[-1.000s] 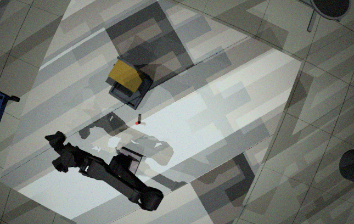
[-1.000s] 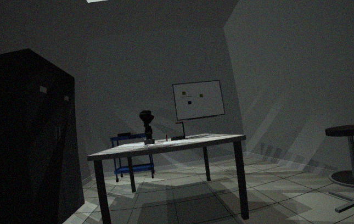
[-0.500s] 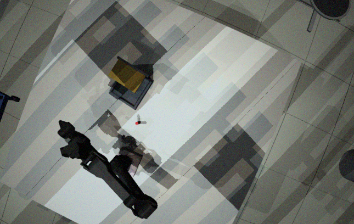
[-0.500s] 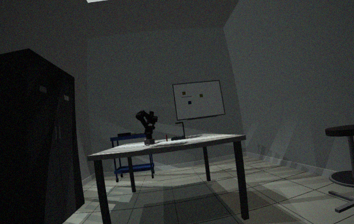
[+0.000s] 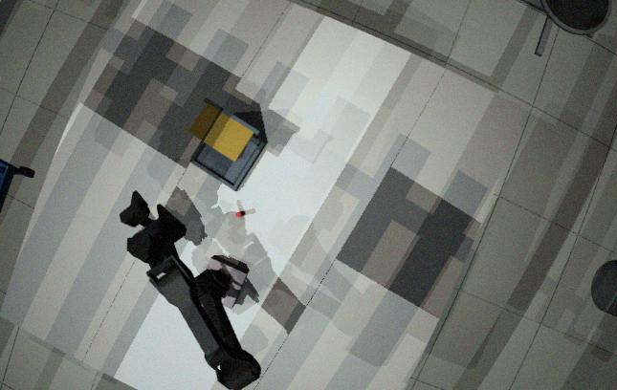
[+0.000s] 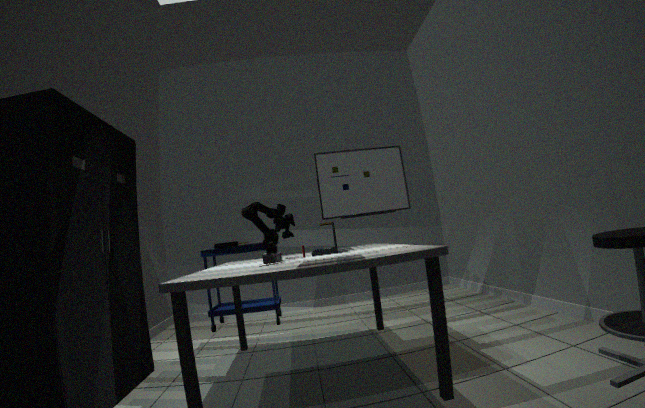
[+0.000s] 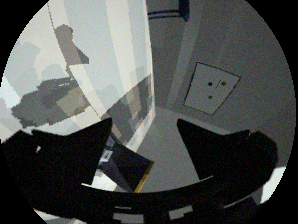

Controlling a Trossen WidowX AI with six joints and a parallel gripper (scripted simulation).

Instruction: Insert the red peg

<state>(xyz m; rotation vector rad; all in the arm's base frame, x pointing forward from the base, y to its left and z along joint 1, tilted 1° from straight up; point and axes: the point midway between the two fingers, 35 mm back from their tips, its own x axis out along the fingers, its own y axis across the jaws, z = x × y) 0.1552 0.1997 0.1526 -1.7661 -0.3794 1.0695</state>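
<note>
The red peg is 30 mm ahead of my gripper tip, 220 mm to the right of it and 150 mm below it. The rest, counted from my gripper tip: yellow roof 220 mm ahead, 130 mm to the right, 20 mm above.
</note>
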